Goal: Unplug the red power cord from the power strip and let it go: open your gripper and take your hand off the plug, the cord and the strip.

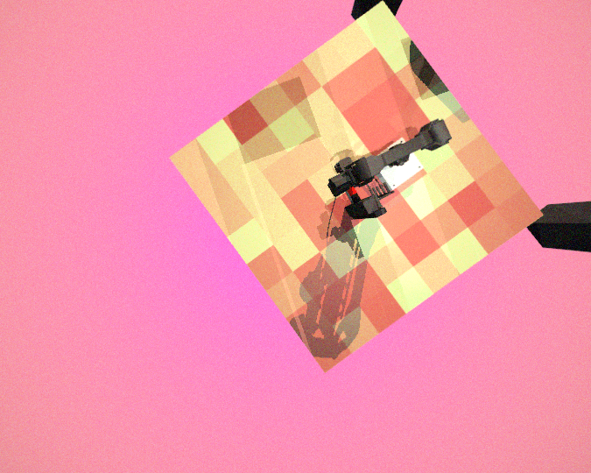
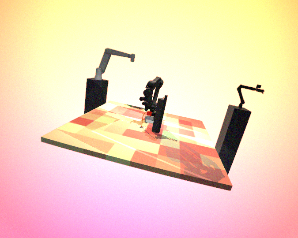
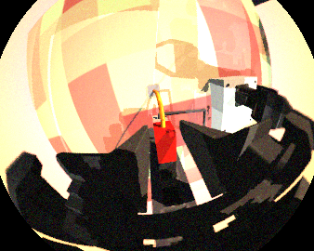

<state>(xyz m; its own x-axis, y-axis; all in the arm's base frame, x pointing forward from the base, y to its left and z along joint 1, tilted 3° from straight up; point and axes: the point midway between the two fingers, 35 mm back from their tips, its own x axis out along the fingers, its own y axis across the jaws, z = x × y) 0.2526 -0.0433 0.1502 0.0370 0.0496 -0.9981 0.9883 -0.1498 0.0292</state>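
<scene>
The red plug is 50 mm to the left of my gripper tip and 10 mm below it. From my gripper tip the other things lie so: power strip: 130 mm to the left, 20 mm ahead, 10 mm below.
</scene>
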